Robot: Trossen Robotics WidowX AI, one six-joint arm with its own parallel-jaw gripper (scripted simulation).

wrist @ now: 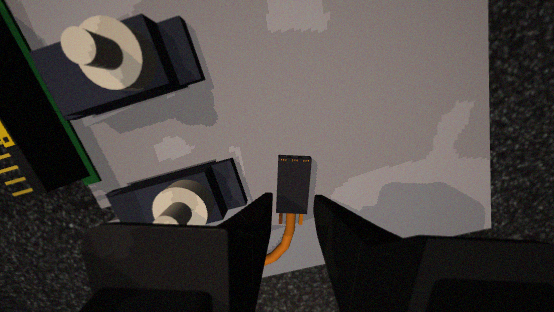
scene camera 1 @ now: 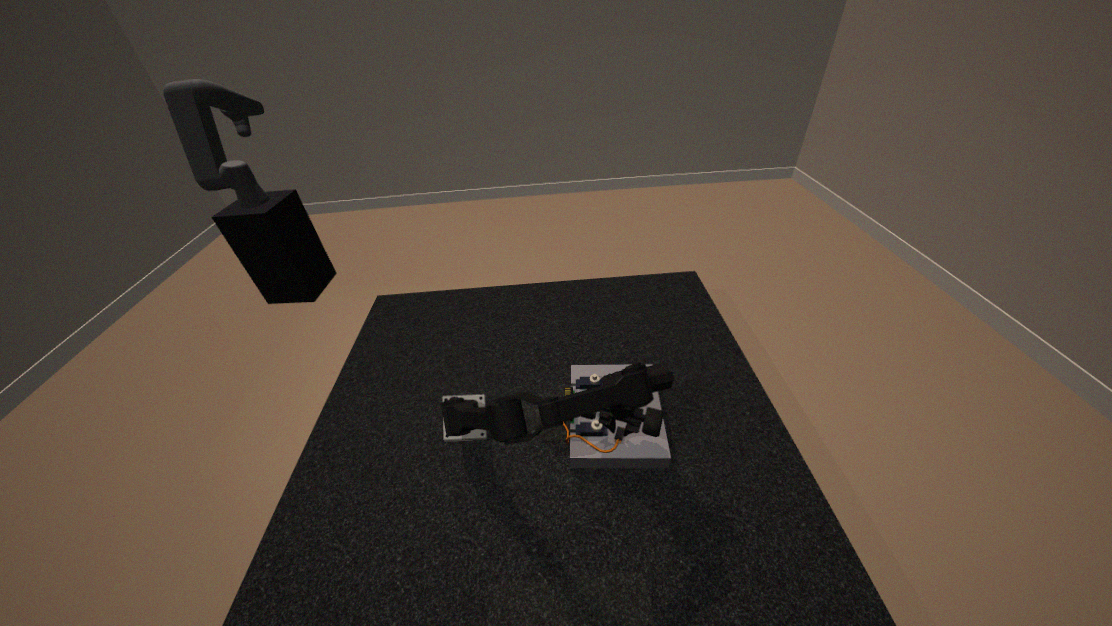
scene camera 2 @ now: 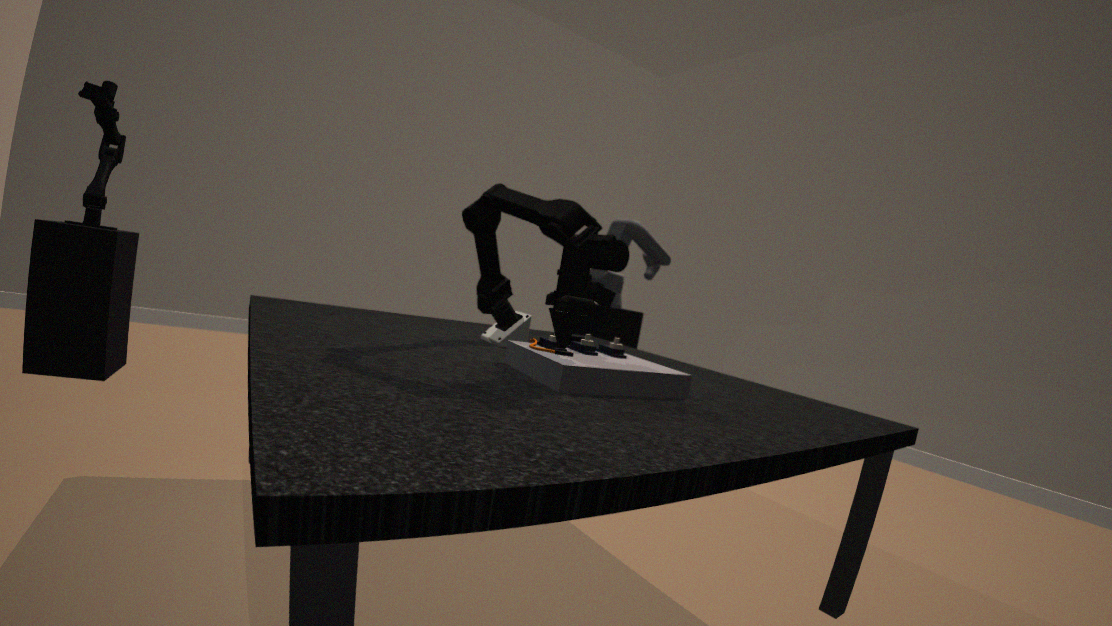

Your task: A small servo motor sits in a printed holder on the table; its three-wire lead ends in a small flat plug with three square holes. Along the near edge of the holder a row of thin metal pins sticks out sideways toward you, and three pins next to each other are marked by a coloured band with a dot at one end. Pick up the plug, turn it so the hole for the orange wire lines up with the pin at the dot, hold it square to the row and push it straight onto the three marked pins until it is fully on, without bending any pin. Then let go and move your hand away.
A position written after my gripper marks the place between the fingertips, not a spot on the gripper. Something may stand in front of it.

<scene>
In view: my gripper [scene camera 2: 561, 347], a grey holder [scene camera 1: 637, 450] and a servo [wrist: 105, 64].
My gripper is seen too in the wrist view [wrist: 293, 201] and in scene camera 1 [scene camera 1: 619, 433]. The grey holder is seen too in the wrist view [wrist: 393, 110].
</scene>
